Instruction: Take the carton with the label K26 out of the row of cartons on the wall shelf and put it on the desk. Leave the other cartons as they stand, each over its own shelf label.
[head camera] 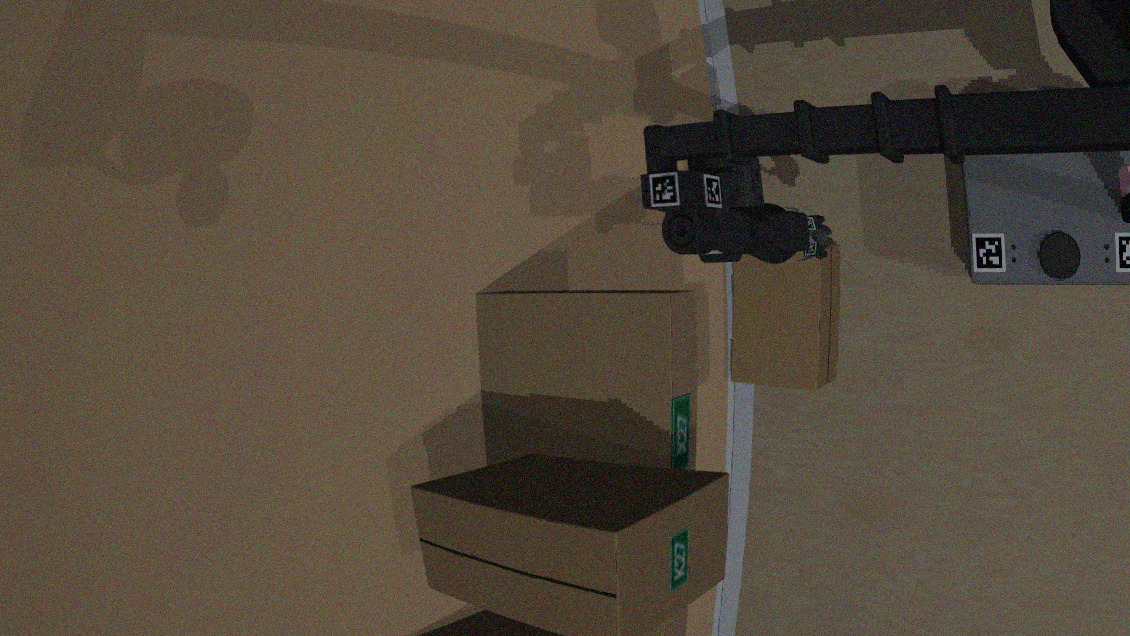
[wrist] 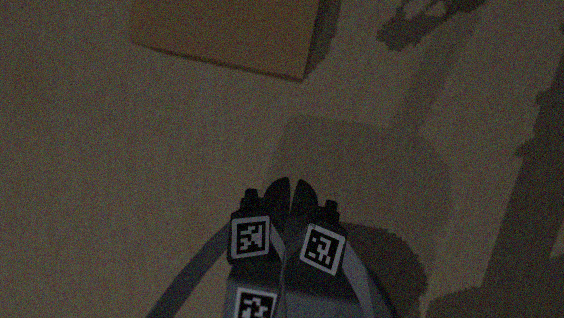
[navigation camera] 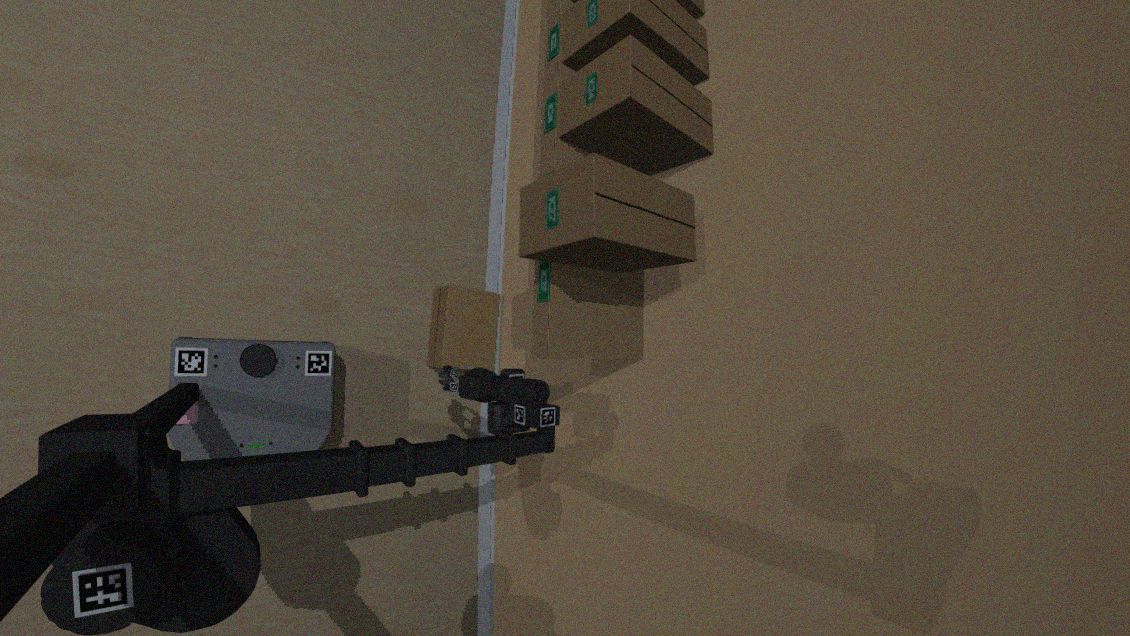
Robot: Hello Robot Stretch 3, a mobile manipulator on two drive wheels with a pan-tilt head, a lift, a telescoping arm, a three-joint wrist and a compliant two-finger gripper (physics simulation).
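Frame: origin at the robot's base, x right, y ahead, z up, level; centimetres.
Seen in the pictures: gripper, fingertip midpoint: [head camera: 823, 237] [navigation camera: 443, 377]; robot's base, link origin: [head camera: 1056, 254] [navigation camera: 258, 358].
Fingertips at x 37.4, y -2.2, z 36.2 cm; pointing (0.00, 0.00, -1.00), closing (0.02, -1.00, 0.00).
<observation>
Offsets run from my fingertips to a thing's top centre. "spot": to the spot under its first point. Level surfaces: height alone.
My gripper [head camera: 826, 235] [navigation camera: 444, 377] [wrist: 290, 201] is shut, with a thin gap at the fingertips and nothing between them. A carton labelled K27 @(dz +50.8, dx +10.6, dy +28.9 cm) [head camera: 545, 545] [navigation camera: 632, 229] stands nearest the end of the wall shelf @(dz +32.8 cm) [head camera: 573, 339] [navigation camera: 597, 327]; a shelf label @(spot: dz +31.4, dx +4.8, dy +19.2 cm) [head camera: 680, 430] on the edge also reads K27. More labelled cartons @(dz +50.8, dx +18.4, dy +52.3 cm) [navigation camera: 680, 118] follow along the row in the navigation view, their labels too blurred to read. A brown box @(dz -24.1, dx +19.1, dy +12.3 cm) [head camera: 774, 323] [navigation camera: 470, 327] [wrist: 225, 35] lies low by the wall, apparently on the floor, beside the gripper in the image; its label is not visible. No readable K26 label or desk shows.
The extended arm [head camera: 846, 130] [navigation camera: 316, 474] reaches across the floor to the wall. A pale baseboard [head camera: 739, 474] [navigation camera: 498, 205] runs along the wall foot. The robot base [head camera: 1020, 205] [navigation camera: 284, 387] stands on the floor. Shadows of the robot fall on wall and floor.
</observation>
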